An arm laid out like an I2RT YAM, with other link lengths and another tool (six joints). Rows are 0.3 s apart.
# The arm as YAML. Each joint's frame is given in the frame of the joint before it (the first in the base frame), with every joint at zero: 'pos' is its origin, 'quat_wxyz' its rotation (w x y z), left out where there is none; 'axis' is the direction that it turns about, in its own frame. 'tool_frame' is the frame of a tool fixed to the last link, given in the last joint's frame.
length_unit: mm
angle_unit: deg
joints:
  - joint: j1
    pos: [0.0, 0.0, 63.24]
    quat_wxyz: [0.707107, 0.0, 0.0, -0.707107]
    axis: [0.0, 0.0, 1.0]
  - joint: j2
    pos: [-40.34, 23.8, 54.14]
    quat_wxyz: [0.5, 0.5, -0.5, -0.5]
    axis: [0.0, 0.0, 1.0]
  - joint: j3
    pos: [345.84, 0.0, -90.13]
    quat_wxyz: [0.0, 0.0, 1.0, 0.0]
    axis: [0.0, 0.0, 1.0]
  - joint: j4
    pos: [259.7, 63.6, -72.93]
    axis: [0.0, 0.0, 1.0]
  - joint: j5
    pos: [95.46, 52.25, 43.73]
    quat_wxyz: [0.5, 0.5, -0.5, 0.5]
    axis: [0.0, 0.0, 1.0]
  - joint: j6
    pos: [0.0, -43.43, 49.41]
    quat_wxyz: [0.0, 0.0, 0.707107, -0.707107]
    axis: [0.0, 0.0, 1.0]
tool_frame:
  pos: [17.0, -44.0, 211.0]
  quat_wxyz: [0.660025, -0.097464, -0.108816, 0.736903]
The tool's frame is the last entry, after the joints.
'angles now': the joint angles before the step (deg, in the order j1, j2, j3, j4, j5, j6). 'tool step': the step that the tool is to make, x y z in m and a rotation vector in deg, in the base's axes. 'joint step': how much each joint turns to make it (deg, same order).
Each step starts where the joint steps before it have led.
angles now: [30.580, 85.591, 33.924, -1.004, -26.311, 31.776]
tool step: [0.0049, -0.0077, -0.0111, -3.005, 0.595, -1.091]
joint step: [0.090, 1.202, 1.213, -2.239, 2.539, -0.437]
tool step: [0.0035, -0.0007, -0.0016, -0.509, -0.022, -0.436]
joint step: [-0.017, 0.458, 0.444, -0.190, 0.608, 0.093]
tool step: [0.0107, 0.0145, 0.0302, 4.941, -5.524, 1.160]
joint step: [0.009, -3.022, -1.412, 5.659, -1.837, -0.008]
